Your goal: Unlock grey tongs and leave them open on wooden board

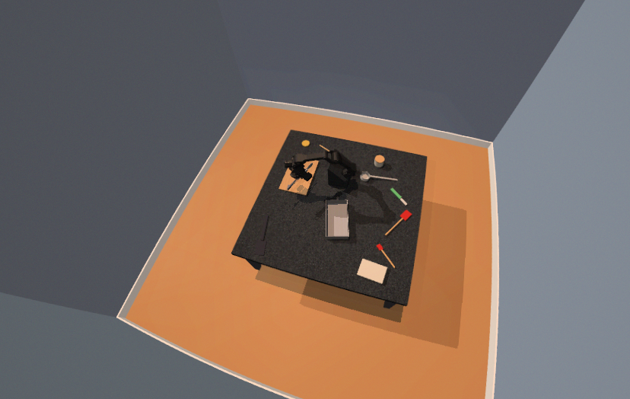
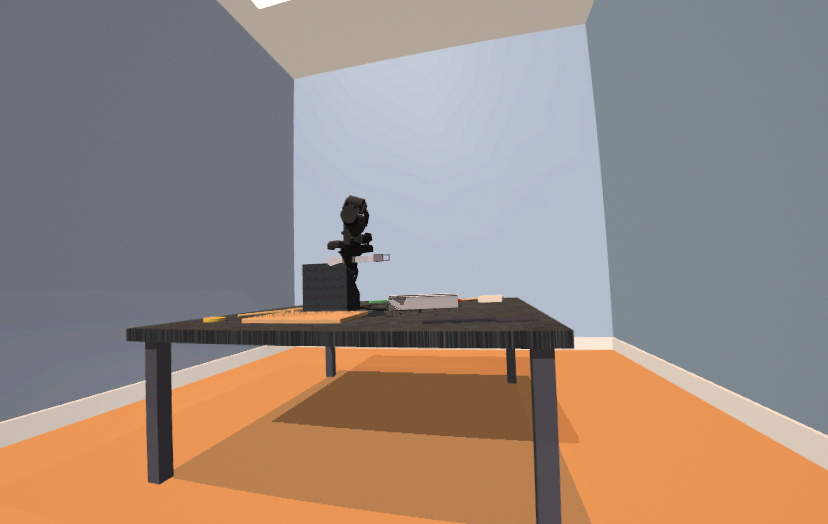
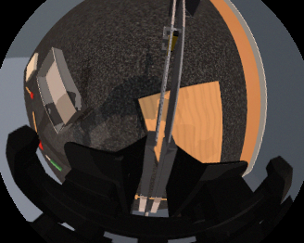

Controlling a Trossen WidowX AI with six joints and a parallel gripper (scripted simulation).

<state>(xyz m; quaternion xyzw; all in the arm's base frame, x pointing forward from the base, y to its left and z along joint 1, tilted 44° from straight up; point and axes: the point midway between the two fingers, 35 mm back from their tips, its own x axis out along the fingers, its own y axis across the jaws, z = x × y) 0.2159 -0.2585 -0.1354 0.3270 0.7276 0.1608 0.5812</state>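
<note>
My gripper tip is 160 mm above the wooden board, 120 mm past it and 90 mm to the left of it. From my gripper tip the other things lie so: dark utensil: 500 mm ahead, 170 mm below, 120 mm to the right; then roasting tin: 350 mm to the left, 160 mm ahead, 140 mm below; then yellow disc: 470 mm behind, 190 mm to the right, 160 mm below.
</note>
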